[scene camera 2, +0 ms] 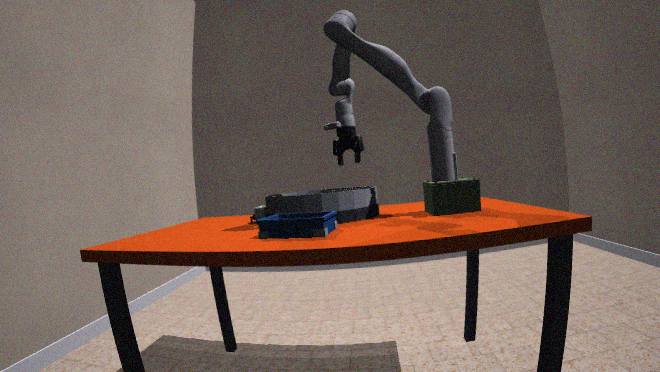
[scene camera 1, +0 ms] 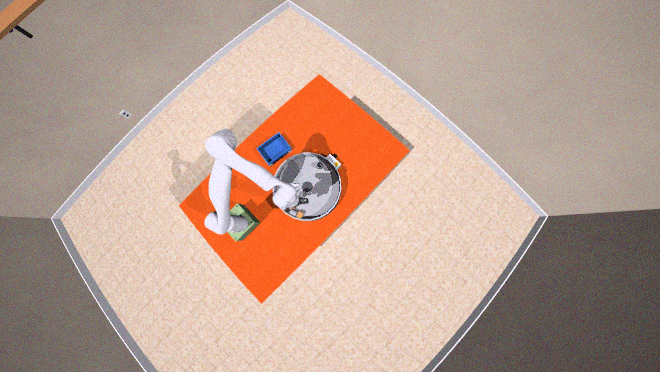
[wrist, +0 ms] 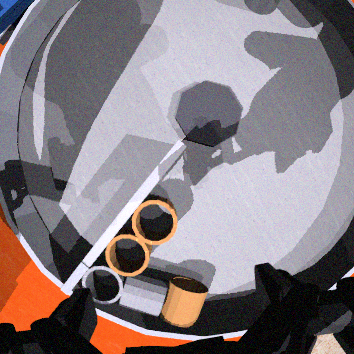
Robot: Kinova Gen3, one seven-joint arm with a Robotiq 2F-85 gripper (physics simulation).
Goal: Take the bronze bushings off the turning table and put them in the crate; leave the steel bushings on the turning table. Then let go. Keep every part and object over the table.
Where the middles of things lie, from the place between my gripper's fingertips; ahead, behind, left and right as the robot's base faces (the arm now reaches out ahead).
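The grey turning table (scene camera 1: 322, 187) is 140 mm below my hand, 130 mm ahead of it and 50 mm to the left of it. I also see the blue crate (scene camera 2: 313, 224), which is 170 mm below my hand, 120 mm ahead of it and 400 mm to the left of it.
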